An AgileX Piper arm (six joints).
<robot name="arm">
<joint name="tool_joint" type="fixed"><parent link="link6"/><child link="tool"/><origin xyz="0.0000 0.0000 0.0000" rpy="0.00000 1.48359 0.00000"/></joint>
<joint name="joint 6" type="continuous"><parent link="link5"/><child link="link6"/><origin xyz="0.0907 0.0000 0.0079"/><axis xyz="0.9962 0 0.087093"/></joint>
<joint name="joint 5" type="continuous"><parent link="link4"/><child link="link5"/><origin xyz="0.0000 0.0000 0.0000"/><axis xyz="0 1 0"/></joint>
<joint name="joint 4" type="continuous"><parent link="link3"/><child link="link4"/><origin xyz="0.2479 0.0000 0.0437"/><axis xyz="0.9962 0 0.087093"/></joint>
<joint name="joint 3" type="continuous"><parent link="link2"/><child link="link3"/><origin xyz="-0.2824 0.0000 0.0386"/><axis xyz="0 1 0"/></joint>
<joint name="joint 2" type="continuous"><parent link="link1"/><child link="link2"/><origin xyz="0.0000 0.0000 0.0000"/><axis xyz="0 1 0"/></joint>
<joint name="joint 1" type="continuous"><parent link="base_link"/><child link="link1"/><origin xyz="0.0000 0.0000 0.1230"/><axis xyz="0 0 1"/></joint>
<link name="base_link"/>
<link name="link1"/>
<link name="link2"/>
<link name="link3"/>
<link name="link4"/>
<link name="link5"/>
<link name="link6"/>
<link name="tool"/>
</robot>
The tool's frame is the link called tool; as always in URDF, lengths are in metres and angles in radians. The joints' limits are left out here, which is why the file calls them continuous.
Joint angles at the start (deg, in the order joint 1, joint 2, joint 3, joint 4, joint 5, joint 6):
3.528, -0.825, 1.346, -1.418, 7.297, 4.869
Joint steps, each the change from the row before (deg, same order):
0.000, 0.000, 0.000, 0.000, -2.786, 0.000
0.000, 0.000, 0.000, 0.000, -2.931, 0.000
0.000, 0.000, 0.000, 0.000, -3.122, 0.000
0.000, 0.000, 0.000, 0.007, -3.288, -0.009
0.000, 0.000, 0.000, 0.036, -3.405, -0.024
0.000, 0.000, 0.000, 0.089, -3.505, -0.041
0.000, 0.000, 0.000, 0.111, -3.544, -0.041
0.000, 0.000, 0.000, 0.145, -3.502, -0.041
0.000, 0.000, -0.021, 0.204, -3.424, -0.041
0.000, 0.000, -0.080, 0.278, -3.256, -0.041
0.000, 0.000, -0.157, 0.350, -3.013, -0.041
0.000, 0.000, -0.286, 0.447, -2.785, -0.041
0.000, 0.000, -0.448, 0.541, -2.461, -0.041
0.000, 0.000, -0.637, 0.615, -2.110, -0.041
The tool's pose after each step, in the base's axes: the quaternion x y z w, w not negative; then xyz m. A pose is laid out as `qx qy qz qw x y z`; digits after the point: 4 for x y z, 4 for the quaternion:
0.0002 0.7073 0.0424 0.7056 0.0563 0.0033 0.1989
-0.0002 0.6890 0.0439 0.7234 0.0562 0.0034 0.2035
-0.0007 0.6690 0.0455 0.7419 0.0558 0.0035 0.2085
-0.0012 0.6474 0.0471 0.7607 0.0551 0.0036 0.2137
-0.0016 0.6245 0.0488 0.7795 0.0541 0.0036 0.2190
-0.0018 0.6003 0.0506 0.7981 0.0527 0.0037 0.2244
-0.0017 0.5753 0.0525 0.8162 0.0509 0.0036 0.2297
-0.0014 0.5501 0.0545 0.8333 0.0489 0.0035 0.2349
-0.0006 0.5247 0.0566 0.8494 0.0466 0.0034 0.2400
0.0009 0.4997 0.0589 0.8642 0.0440 0.0031 0.2450
0.0030 0.4755 0.0613 0.8776 0.0413 0.0027 0.2499
0.0059 0.4517 0.0640 0.8898 0.0383 0.0022 0.2552
0.0096 0.4289 0.0668 0.9008 0.0352 0.0015 0.2608
0.0139 0.4071 0.0698 0.9106 0.0318 0.0007 0.2668

